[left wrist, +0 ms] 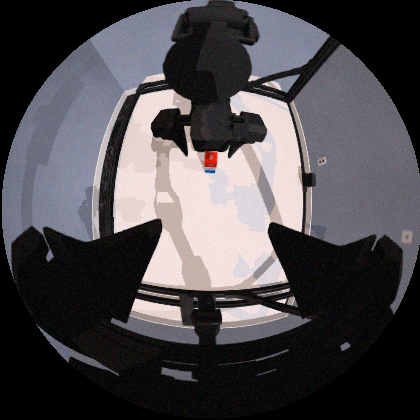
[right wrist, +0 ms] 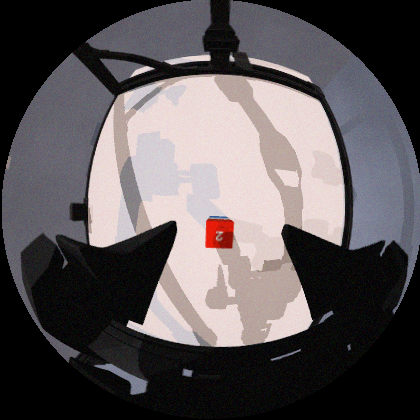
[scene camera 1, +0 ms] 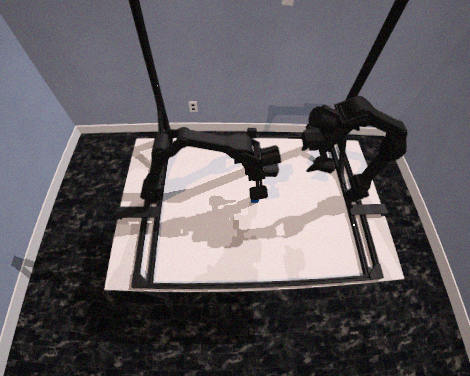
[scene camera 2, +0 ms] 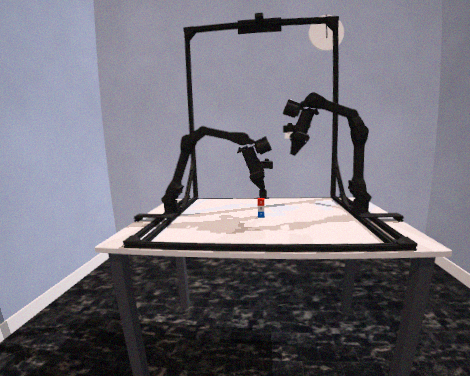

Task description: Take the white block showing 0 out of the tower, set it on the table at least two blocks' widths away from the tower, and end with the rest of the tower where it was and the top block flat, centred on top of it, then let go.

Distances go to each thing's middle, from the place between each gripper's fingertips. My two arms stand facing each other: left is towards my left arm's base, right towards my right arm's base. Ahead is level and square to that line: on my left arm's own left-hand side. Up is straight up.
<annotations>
Now: the red block (right wrist: 219,232) 220 mm below my left hand and 150 mm to the right of it.
I see the red block 6 cm below my right hand, 2 cm to the right of it and 1 cm behind it.
</annotations>
